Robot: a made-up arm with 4 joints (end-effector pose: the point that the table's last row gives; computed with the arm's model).
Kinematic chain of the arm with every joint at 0, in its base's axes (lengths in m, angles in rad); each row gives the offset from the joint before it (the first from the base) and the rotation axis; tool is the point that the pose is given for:
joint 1: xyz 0 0 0.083 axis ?
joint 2: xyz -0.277 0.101 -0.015 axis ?
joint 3: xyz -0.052 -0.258 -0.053 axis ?
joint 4: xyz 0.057 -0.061 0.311 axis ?
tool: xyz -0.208 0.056 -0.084
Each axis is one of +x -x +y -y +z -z.
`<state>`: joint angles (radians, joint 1 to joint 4).
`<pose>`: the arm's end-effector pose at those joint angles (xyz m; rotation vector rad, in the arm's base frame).
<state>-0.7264 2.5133 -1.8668 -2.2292</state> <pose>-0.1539 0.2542 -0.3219 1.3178 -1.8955 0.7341</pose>
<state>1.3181 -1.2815 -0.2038 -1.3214</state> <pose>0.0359 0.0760 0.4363 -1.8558 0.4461 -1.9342</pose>
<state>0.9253 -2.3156 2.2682 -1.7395</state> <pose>-0.5231 0.3825 0.5937 -1.8495 0.9539 2.2126</pose>
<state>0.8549 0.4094 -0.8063 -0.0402</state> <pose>-0.2131 -0.0631 0.4602 -0.5838 0.6199 0.6555</pose>
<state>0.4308 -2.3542 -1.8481 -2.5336</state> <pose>-0.4716 -0.0159 0.1440 2.1381 0.4194 0.5183</pose>
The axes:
joint 1: +y
joint 2: +z
joint 3: +x
joint 4: +z

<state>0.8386 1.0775 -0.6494 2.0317</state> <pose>0.2349 -0.0171 0.2367 -0.3876 -0.4277 -2.9952</pose>
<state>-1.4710 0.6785 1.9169 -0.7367</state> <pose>0.0275 -0.3678 0.0378 1.0195 0.0192 0.8739</pose>
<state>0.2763 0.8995 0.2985 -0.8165</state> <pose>-0.1215 -0.1000 0.3117 0.2065 0.5011 0.0552</pose>
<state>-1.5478 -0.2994 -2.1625 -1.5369</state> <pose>0.3118 -0.0607 -0.1947 0.7256 1.6220 2.2068</pose>
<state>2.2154 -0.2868 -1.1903 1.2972</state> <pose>0.4463 -0.0022 0.2692 -0.5619 -2.5430 -1.6348</pose>
